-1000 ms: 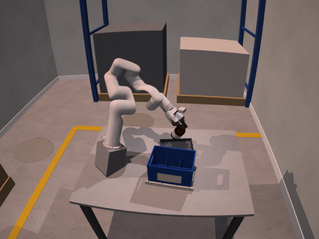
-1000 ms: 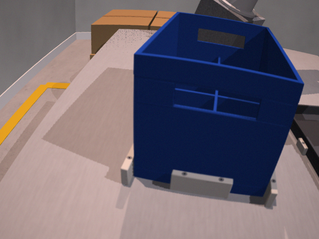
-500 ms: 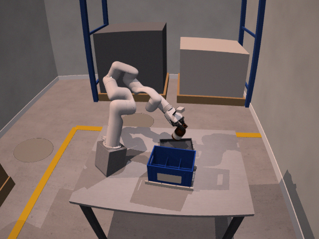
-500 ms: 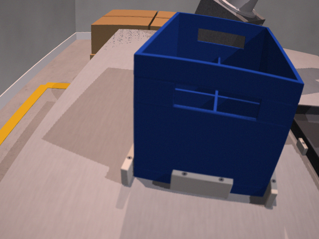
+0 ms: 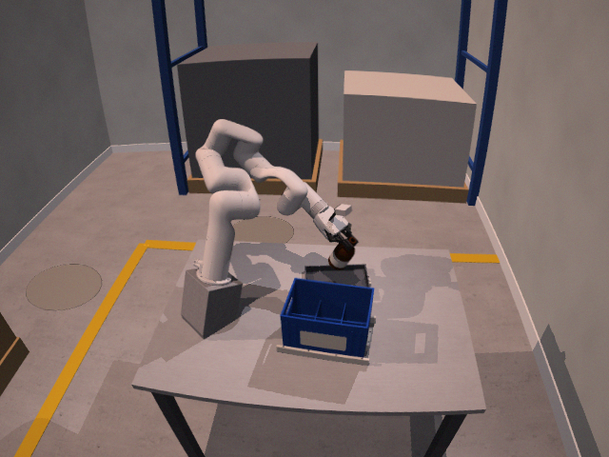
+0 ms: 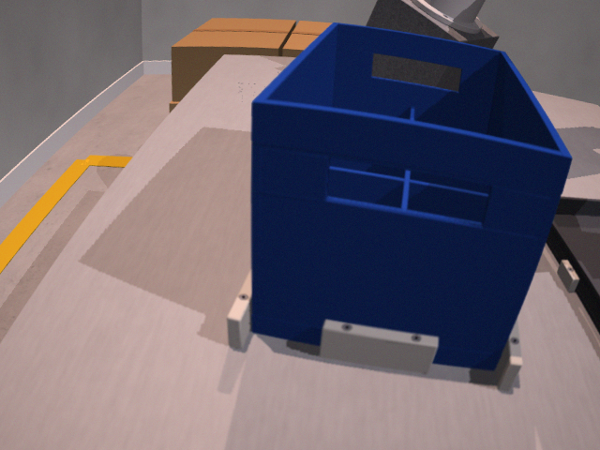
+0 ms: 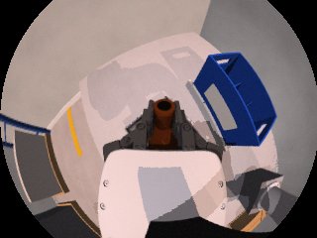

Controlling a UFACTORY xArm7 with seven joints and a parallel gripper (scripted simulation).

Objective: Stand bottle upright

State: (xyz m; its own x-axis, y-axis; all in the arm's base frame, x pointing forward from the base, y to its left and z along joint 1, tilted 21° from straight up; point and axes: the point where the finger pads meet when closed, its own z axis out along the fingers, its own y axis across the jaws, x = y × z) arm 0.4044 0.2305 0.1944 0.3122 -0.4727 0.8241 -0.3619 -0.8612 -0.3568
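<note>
My gripper is now 2 cm past the brown bottle, 1 cm to the right of it and 5 cm above it. From my hand the other things lie so: blue crate 28 cm to the right, 13 cm below; then tray 4 cm behind, 1 cm to the right, 20 cm below.
</note>
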